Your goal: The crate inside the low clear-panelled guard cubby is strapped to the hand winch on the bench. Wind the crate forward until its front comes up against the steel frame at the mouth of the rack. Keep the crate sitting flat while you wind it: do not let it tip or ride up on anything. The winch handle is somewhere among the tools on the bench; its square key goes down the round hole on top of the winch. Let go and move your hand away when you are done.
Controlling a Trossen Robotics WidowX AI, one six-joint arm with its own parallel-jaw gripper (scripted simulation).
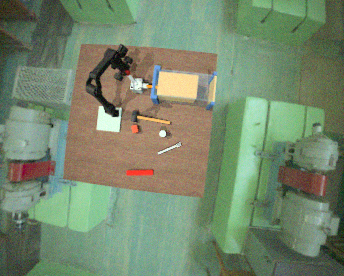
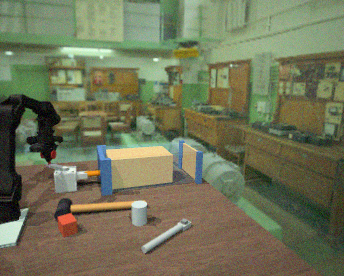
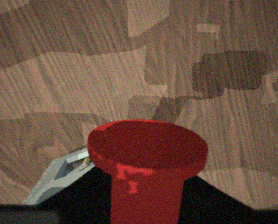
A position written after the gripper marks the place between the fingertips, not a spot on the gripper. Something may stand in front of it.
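Observation:
The gripper (image 3: 138,159) is visible, as is a winch (image 3: 63,171).

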